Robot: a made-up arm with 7 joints. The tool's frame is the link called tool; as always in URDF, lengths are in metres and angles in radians. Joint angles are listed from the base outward.
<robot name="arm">
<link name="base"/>
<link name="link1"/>
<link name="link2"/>
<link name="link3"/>
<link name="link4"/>
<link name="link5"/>
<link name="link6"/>
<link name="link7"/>
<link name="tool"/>
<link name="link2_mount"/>
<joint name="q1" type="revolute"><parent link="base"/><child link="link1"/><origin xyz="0 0 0.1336" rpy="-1.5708 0 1.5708"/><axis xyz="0 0 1"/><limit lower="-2.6" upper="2.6"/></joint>
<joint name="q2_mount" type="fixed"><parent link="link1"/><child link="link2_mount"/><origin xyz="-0.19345 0.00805 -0.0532" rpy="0 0 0"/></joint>
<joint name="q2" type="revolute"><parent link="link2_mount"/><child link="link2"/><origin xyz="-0.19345 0.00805 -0.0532" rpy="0 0 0"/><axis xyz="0 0 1"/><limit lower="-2.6" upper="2.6"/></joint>
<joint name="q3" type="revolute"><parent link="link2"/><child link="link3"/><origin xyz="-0.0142 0.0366 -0.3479" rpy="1.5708 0 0"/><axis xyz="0 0 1"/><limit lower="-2.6" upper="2.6"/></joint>
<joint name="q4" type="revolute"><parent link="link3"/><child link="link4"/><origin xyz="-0.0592 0.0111 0.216" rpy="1.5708 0 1.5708"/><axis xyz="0 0 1"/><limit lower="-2.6" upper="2.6"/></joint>
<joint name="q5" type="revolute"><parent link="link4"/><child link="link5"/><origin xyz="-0.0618 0.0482 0.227" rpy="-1.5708 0 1.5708"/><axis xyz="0 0 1"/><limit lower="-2.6" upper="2.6"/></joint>
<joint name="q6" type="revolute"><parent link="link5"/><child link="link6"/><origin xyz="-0.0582 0.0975 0.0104" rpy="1.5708 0 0"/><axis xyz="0 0 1"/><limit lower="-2.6" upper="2.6"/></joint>
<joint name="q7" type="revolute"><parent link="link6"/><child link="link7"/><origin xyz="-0.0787 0.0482 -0.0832" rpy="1.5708 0 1.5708"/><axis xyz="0 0 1"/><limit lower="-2.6" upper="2.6"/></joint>
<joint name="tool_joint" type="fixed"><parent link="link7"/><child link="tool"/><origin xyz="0.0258 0.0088 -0.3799" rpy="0 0 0"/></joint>
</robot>
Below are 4 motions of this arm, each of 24 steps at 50 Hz.
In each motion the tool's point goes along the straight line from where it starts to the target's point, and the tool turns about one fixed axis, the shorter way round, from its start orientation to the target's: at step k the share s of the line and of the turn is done. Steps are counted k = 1, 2, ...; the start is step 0. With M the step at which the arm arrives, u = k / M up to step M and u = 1 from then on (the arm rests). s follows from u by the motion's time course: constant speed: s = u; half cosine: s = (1 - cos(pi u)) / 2; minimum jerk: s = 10 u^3 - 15 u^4 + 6 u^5.
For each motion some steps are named. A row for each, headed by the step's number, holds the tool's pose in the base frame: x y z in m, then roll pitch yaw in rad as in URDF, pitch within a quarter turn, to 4 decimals.
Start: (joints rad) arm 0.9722 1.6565 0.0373 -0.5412 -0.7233 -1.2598 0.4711
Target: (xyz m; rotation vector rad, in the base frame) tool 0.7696 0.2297 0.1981 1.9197 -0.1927 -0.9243
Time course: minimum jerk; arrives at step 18
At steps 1, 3, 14, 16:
1: 0.8702 0.0490 0.0302 1.2668 0.9546 -1.5217
3: 0.8668 0.0552 0.0359 1.3001 0.9488 -1.4785
14: 0.7773 0.2159 0.1852 1.8479 0.5892 -0.6567
16: 0.7708 0.2276 0.1962 1.8664 0.5538 -0.6160

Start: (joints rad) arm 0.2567 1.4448 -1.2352 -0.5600 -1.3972 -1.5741 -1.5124
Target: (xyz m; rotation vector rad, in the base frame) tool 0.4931 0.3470 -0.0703 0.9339 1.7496 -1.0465
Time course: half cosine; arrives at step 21
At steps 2, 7, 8, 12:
2: 0.6771 0.3243 0.3741 -2.6411 0.6155 1.9315
7: 0.6342 0.3296 0.2706 -2.6454 0.7544 2.0512
8: 0.6216 0.3311 0.2400 -2.6422 0.7955 2.0896
12: 0.5662 0.3380 0.1064 -2.5938 0.9721 2.2852

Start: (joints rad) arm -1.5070 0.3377 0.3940 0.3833 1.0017 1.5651 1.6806
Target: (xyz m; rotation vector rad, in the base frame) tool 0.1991 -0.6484 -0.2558 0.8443 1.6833 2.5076
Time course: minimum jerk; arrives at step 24
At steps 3, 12, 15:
3: 0.0060 -0.2067 -0.1977 -1.2257 -0.9829 -1.3471
12: 0.1010 -0.4240 -0.2263 0.5756 -1.1372 -2.9834
15: 0.1451 -0.5249 -0.2395 1.0108 -0.8492 2.9446

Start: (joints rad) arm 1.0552 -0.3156 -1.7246 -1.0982 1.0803 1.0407 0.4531
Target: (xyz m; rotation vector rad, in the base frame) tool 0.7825 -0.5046 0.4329 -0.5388 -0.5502 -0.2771
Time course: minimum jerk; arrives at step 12
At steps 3, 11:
3: 0.8298 -0.4611 0.4272 -0.5561 -0.5559 0.0299
11: 0.7828 -0.5044 0.4329 -0.5166 -0.5958 -0.1288

